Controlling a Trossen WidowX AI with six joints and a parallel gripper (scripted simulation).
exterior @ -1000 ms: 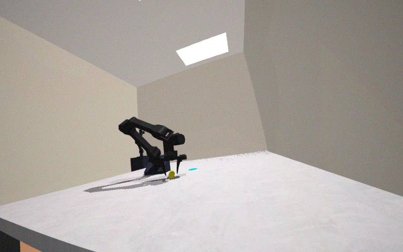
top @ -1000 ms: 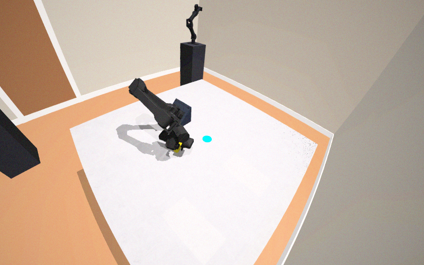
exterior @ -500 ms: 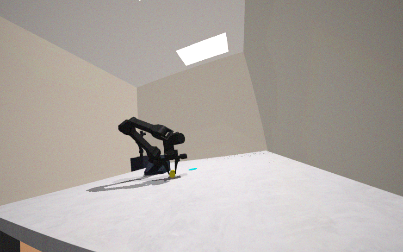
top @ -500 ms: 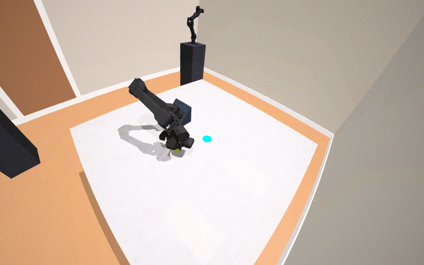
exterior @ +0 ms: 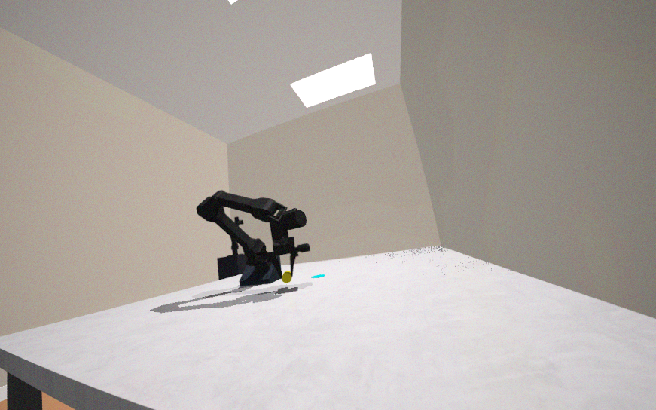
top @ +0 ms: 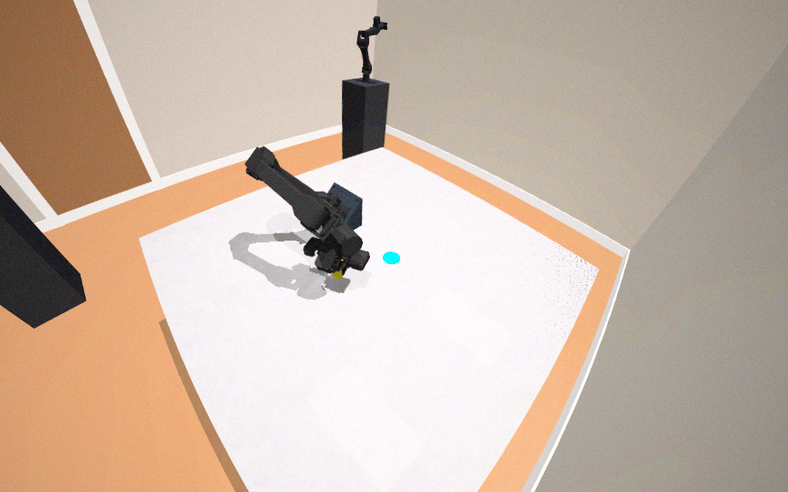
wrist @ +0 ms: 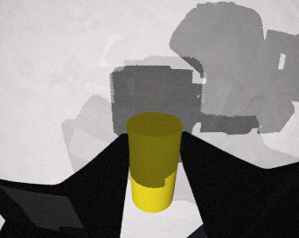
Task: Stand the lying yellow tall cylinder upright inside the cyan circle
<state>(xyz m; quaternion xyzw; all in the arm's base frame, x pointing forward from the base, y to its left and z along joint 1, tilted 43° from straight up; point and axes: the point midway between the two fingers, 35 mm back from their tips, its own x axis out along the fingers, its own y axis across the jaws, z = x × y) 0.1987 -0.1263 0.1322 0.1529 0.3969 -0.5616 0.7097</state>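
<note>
Right now the cyan circle is 5 cm ahead of my gripper tip, 20 cm to the left of it and 4 cm below it. Round my gripper tip: yellow tall cylinder (1 cm behind, 2 cm to the left).
</note>
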